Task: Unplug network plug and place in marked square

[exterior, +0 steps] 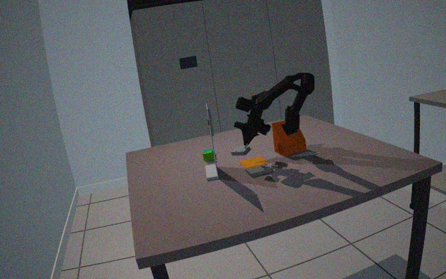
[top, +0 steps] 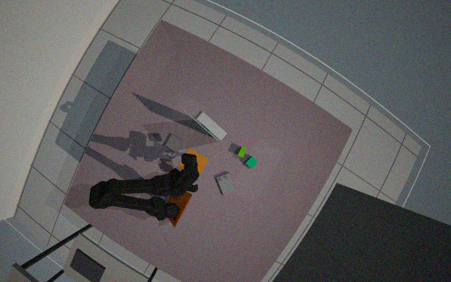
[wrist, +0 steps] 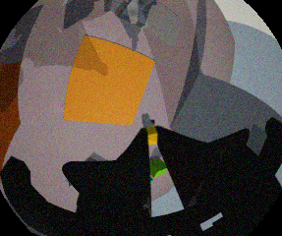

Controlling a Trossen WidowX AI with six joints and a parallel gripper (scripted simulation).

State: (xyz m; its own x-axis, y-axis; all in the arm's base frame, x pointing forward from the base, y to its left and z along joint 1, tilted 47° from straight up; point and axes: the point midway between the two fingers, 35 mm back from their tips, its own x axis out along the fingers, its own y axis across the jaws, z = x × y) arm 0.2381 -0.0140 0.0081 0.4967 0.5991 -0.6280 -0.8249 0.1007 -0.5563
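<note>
Right now my gripper tip is 20 mm past the orange marked square, 20 mm to the right of it and 80 mm above it. Also, from my gripper tip: grey network plug: right at my gripper tip; then upright panel: 180 mm ahead, 20 mm to the left, 60 mm above.
</note>
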